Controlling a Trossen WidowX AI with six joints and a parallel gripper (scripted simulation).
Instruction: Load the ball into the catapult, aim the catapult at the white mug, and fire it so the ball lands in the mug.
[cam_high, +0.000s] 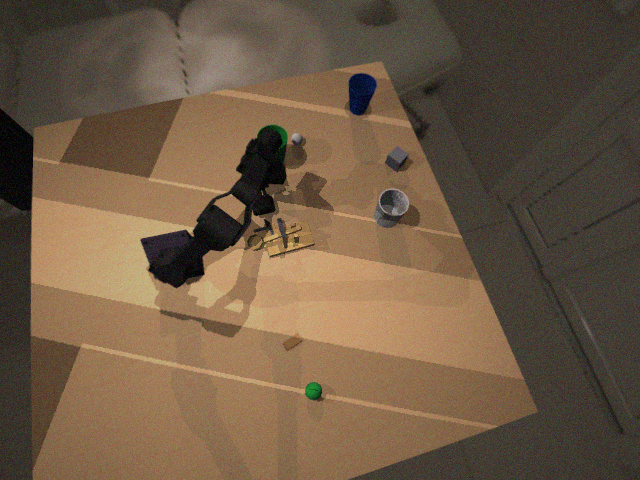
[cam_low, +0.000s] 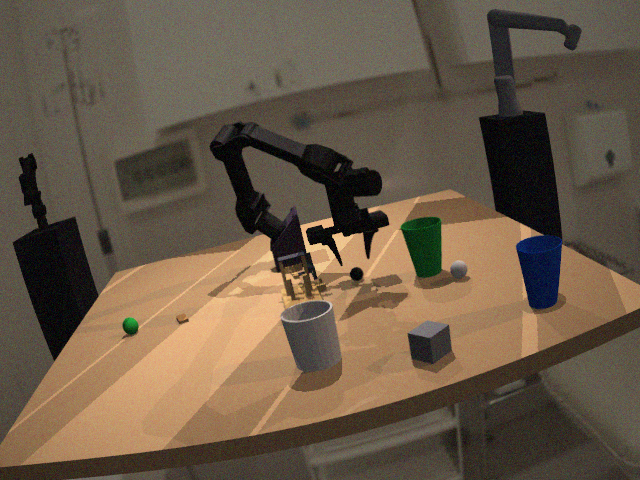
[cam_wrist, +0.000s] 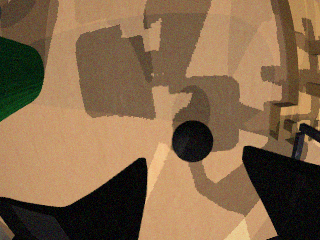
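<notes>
My gripper tip is now 30 mm above the black ball. Round my gripper tip: green cup: 60 mm ahead, 160 mm to the left, 10 mm below; white ball: 150 mm ahead, 220 mm to the left, 30 mm below; catapult: 20 mm ahead, 120 mm to the right, 10 mm above.
</notes>
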